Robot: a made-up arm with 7 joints.
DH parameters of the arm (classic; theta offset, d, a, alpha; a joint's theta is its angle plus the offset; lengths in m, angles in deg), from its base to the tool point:
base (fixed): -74.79 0 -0.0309 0
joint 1: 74.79 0.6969 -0.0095 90
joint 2: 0 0.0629 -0.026 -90
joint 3: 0 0.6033 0.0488 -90
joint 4: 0 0.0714 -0.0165 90
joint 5: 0 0.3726 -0.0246 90
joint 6: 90 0.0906 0.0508 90
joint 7: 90 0.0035 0.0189 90
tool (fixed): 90 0.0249 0 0
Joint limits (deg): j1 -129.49..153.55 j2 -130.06..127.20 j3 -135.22..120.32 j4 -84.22..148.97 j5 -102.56..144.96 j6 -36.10..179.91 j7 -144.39..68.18
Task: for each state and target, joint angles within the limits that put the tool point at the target. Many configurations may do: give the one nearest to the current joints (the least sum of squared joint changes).
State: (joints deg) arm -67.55 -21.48 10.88 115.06 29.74 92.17 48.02
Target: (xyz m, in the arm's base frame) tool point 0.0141 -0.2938 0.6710
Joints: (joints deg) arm -74.57 -56.47 15.71 148.97 51.32 81.91 50.99
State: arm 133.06 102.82 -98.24 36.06 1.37 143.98 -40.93
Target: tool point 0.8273 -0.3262 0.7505
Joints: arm 137.75 82.52 -91.81 50.39 6.81 154.15 -41.46
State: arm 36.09 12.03 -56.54 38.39 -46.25 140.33 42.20
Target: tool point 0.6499 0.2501 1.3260
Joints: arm 38.11 -35.57 -48.54 59.81 -48.17 142.06 41.73
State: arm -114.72 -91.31 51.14 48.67 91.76 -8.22 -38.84
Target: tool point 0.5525 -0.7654 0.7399
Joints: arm -72.26 -81.70 60.43 34.66 95.33 -9.14 -38.85
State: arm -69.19 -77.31 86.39 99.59 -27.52 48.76 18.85
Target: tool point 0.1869 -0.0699 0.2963
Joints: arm -72.43 -115.81 40.04 143.23 -8.06 41.26 21.54
